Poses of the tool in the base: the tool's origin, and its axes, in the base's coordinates. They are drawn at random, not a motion.
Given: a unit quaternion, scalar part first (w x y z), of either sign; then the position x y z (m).
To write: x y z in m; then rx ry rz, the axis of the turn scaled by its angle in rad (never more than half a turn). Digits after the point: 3 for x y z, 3 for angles.
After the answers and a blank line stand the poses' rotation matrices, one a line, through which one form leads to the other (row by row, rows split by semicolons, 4 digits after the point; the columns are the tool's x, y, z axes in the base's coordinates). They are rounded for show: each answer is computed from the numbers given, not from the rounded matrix.
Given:
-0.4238 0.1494 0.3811 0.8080 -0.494 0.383 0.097
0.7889 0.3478 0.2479 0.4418 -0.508 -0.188 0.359
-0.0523 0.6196 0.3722 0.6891 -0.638 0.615 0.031
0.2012 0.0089 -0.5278 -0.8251 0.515 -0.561 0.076
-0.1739 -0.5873 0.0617 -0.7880 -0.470 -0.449 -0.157
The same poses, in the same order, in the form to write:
-0.494 0.383 0.097 -0.374 -0.954 -2.022
-0.508 -0.188 0.359 0.749 0.534 0.952
-0.638 0.615 0.031 -1.884 -1.132 -2.096
0.515 -0.561 0.076 0.025 -1.474 -2.305
-0.470 -0.449 -0.157 1.665 -0.175 2.234

-0.5962 0.7987 -0.0816; -0.5710 -0.3503 0.7425; 0.5644 0.4892 0.6649
0.4867 -0.5246 0.6985; 0.8695 0.3677 -0.3297; -0.0838 0.7678 0.6352
-0.2267 0.5333 0.8150; 0.3891 -0.7175 0.5778; 0.8928 0.4481 -0.0448
-0.9189 0.3227 -0.2271; -0.3414 -0.3618 0.8675; 0.1977 0.8746 0.4427
-0.2496 -0.3466 0.9042; 0.2016 -0.9319 -0.3015; 0.9471 0.1070 0.3025

